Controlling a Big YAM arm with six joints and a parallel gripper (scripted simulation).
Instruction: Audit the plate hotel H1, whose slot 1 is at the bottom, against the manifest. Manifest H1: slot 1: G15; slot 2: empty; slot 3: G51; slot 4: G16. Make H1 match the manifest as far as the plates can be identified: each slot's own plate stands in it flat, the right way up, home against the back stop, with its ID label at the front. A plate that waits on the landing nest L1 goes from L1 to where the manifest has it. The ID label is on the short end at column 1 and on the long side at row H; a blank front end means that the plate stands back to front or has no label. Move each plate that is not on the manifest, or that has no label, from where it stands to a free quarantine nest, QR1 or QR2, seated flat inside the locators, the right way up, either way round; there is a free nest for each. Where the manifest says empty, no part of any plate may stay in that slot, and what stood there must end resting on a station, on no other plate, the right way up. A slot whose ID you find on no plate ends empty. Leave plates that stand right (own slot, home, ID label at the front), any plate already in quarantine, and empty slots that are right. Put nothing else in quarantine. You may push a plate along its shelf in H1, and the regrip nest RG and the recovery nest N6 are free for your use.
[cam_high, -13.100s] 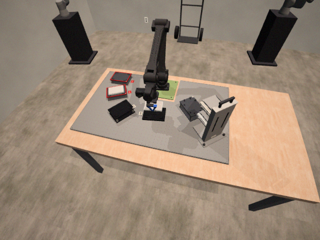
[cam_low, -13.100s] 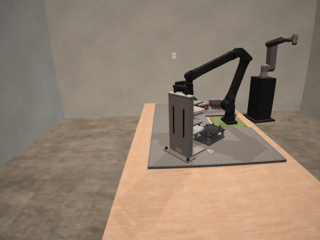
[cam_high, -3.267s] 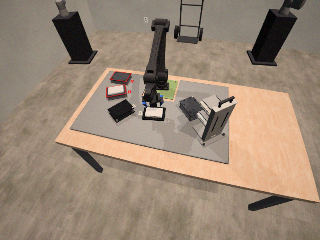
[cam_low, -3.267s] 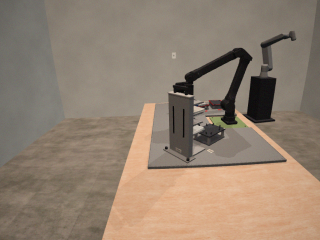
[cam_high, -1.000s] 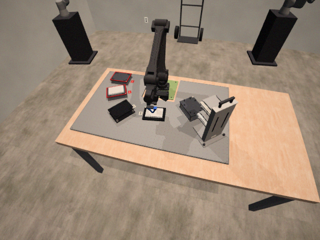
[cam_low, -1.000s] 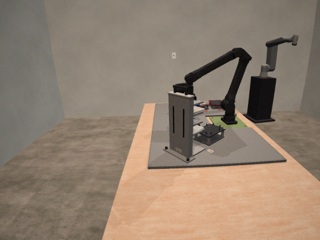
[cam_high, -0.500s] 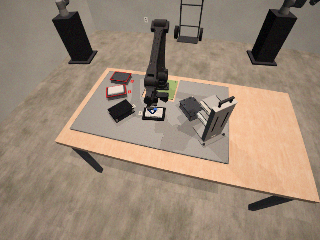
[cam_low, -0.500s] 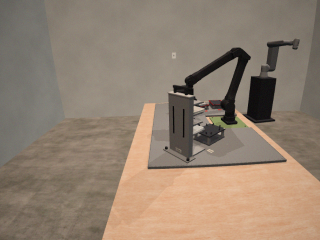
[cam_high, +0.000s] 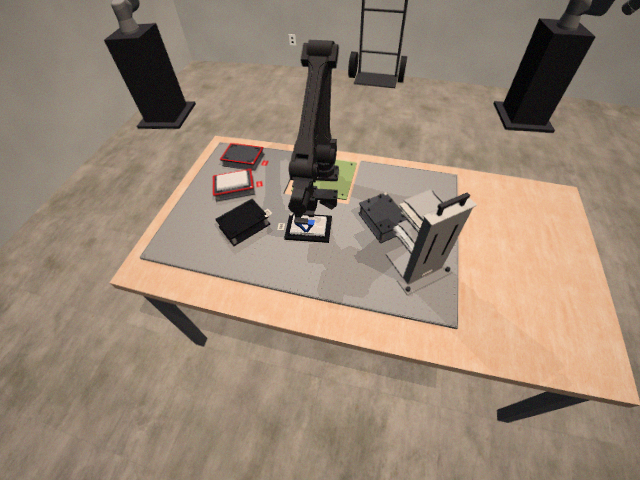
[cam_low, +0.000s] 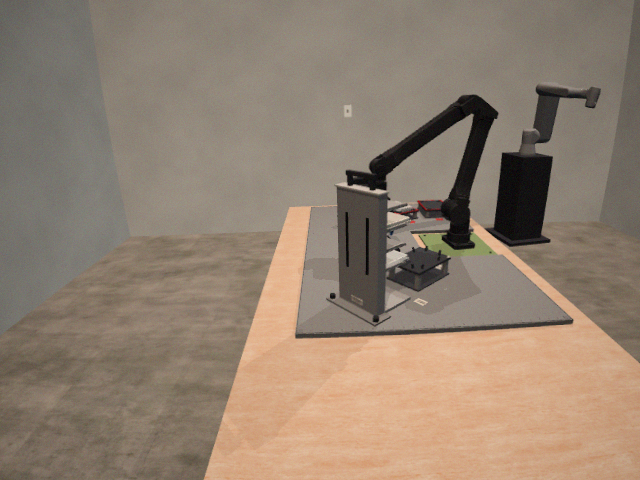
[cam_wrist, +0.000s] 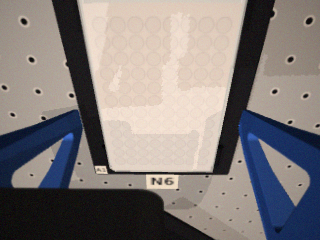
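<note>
Right now my hand is 4 cm above the black N6 nest. The rest, counted from my hand: dark raised RG nest: 27 cm to the left, 5 cm behind, 1 cm above; white plate labelled G51: 36 cm to the left, 17 cm above, 10 cm ahead; H1 tag: 42 cm to the left, 5 cm below.
</note>
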